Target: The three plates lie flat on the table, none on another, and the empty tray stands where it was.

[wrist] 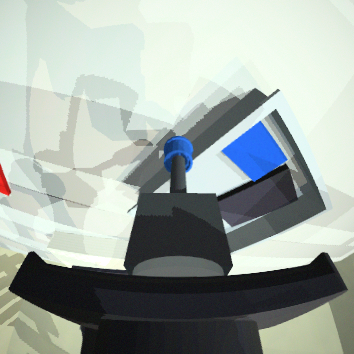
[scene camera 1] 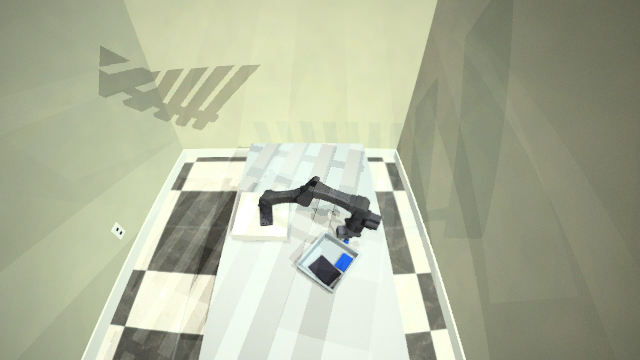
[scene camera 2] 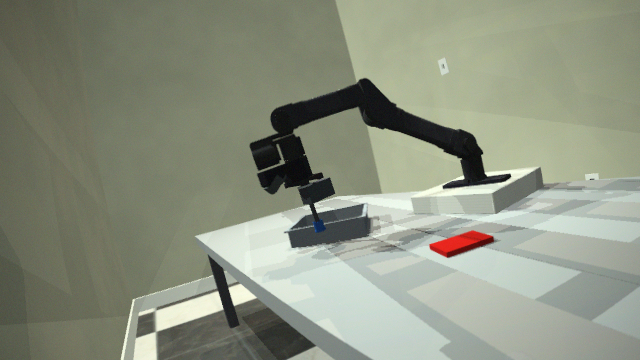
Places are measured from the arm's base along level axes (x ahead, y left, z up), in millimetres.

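Pixels of known places: hand at its tool point: point(wrist: 177, 148) point(scene camera 1: 345, 241) point(scene camera 2: 320, 230); arm's base at its link origin: point(wrist: 104, 271) point(scene camera 1: 266, 210) point(scene camera 2: 475, 183).
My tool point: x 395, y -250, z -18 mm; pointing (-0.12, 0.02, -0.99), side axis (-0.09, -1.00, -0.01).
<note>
For each thing: its top centre in the pictures, then the offset to it from my tool point. Level surfaces: height alone.
- red plate at its top centre: point(scene camera 2: 460, 240) dz -28, dx -34, dy +380 mm
- grey tray at its top centre: point(wrist: 244, 213) point(scene camera 2: 329, 215) point(scene camera 1: 328, 259) dz +12, dx -107, dy -86 mm
- blue plate at its top centre: point(wrist: 255, 153) point(scene camera 1: 343, 261) dz -26, dx -30, dy -97 mm
- dark plate at its top centre: point(wrist: 255, 202) point(scene camera 1: 324, 270) dz -24, dx -133, dy -123 mm
- table at its surface level: dz -38 mm
The red plate point(scene camera 2: 461, 243) point(wrist: 4, 182) lies flat on the table; it does not show in scene camera 1. The grey tray point(scene camera 1: 345, 274) point(scene camera 2: 345, 232) point(wrist: 260, 234) stands on the table and holds two plates. The blue plate point(scene camera 1: 344, 262) point(wrist: 255, 150) is in the tray beside the dark plate point(scene camera 1: 324, 270) point(wrist: 262, 195). Whether the dark plate is flat or tilted is not clear. The tray wall hides both in scene camera 2. My gripper point(scene camera 1: 346, 241) point(scene camera 2: 319, 226) point(wrist: 178, 150), a blue suction cup, is open and bears nothing. It is just outside the tray, close to one wall, above the table.
The arm's white base block point(scene camera 1: 260, 231) point(scene camera 2: 452, 204) stands on the table point(scene camera 1: 250, 310) point(scene camera 2: 450, 320), to the left in scene camera 1. The arm reaches from it toward the tray. The table's edge point(scene camera 2: 280, 300) is near the tray in scene camera 2.
</note>
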